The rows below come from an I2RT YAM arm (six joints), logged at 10 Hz.
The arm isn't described. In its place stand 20 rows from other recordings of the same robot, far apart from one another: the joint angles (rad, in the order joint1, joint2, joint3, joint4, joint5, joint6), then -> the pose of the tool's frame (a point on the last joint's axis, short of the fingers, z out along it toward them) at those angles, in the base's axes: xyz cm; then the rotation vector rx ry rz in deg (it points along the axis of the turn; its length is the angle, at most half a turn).
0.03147, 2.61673, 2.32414, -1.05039, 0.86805, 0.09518 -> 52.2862, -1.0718, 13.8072, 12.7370, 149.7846, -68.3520
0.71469, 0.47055, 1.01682, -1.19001, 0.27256, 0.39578 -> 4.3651, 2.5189, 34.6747, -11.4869, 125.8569, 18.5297
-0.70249, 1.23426, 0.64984, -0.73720, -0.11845, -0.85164 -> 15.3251, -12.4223, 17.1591, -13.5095, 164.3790, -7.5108
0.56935, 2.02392, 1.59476, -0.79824, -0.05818, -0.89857 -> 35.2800, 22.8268, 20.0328, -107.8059, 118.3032, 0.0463
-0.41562, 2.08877, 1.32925, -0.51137, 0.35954, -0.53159 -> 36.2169, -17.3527, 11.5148, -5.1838, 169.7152, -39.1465
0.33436, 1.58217, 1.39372, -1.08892, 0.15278, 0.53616 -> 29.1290, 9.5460, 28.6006, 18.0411, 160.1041, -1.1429
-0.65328, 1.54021, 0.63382, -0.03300, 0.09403, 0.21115 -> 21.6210, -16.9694, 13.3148, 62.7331, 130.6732, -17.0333
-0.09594, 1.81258, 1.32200, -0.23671, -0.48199, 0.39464 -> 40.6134, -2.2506, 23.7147, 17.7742, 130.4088, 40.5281
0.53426, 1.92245, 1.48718, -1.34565, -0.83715, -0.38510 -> 27.7419, 19.4859, 21.6760, 60.9002, -139.0516, -66.0787
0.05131, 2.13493, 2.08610, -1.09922, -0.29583, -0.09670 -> 45.1995, 3.3605, 28.6024, -16.2969, 153.2159, 22.1909
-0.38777, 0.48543, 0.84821, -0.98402, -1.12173, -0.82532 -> 7.4152, 0.4355, 32.7653, -53.5091, 91.1005, 22.4325
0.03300, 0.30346, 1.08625, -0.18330, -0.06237, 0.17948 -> -1.0199, 0.1884, 46.9515, 0.7935, 55.8531, 12.9323
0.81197, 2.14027, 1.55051, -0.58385, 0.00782, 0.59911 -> 30.4139, 32.0343, 14.8377, -16.9908, 160.2330, 20.5475
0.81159, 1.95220, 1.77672, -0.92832, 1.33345, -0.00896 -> 30.5299, 27.1458, 30.1287, -25.1523, 109.7673, -69.9017
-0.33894, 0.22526, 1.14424, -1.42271, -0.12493, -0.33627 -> -3.6874, 1.7704, 35.0867, -4.2462, 119.2486, -16.2924
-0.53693, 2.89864, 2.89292, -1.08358, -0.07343, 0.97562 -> 49.3101, -29.0486, 13.8555, 104.2602, 112.5329, 13.6944
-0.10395, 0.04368, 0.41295, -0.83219, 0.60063, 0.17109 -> 5.3181, -2.5777, 22.3253, 36.6207, 108.0486, -32.3537
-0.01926, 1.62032, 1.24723, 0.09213, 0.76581, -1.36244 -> 37.8290, -3.1966, 31.6115, -44.7695, 112.9400, -91.8227
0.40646, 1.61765, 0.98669, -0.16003, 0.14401, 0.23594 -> 31.6516, 13.0676, 20.3461, -7.5052, 134.7799, 8.2706
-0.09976, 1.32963, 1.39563, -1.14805, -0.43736, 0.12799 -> 24.7614, -0.9630, 35.2079, 8.7306, 149.0296, 33.6467
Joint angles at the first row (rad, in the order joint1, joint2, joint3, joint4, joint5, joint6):
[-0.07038, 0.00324, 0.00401, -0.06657, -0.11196, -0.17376]
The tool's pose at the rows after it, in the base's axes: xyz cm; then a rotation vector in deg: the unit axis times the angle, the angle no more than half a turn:
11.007, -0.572, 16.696, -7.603, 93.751, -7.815
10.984, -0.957, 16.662, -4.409, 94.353, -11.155
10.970, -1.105, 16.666, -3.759, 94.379, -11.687
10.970, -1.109, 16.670, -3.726, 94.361, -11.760
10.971, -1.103, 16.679, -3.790, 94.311, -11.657
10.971, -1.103, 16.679, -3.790, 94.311, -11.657
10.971, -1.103, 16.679, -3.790, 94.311, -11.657
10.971, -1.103, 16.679, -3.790, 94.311, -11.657
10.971, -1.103, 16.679, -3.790, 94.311, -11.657
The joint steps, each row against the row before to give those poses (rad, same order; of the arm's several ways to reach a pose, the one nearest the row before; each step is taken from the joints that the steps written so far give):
[-0.00229, -0.00037, 0.00000, -0.00380, 0.04767, -0.00077]
[-0.01712, 0.00120, 0.00075, -0.00452, 0.05538, -0.00037]
[-0.01373, -0.00007, 0.00000, 0.00032, -0.00077, 0.00076]
[0.00002, 0.00001, -0.00001, 0.00040, 0.00117, -0.00038]
[-0.00010, 0.00000, 0.00003, 0.00073, -0.00201, 0.00038]
[0.00000, 0.00000, 0.00000, 0.00000, 0.00000, 0.00000]
[0.00000, 0.00000, 0.00000, 0.00000, 0.00000, 0.00000]
[0.00000, 0.00000, 0.00000, 0.00000, 0.00000, 0.00000]
[0.00000, 0.00000, 0.00000, 0.00000, 0.00000, 0.00000]

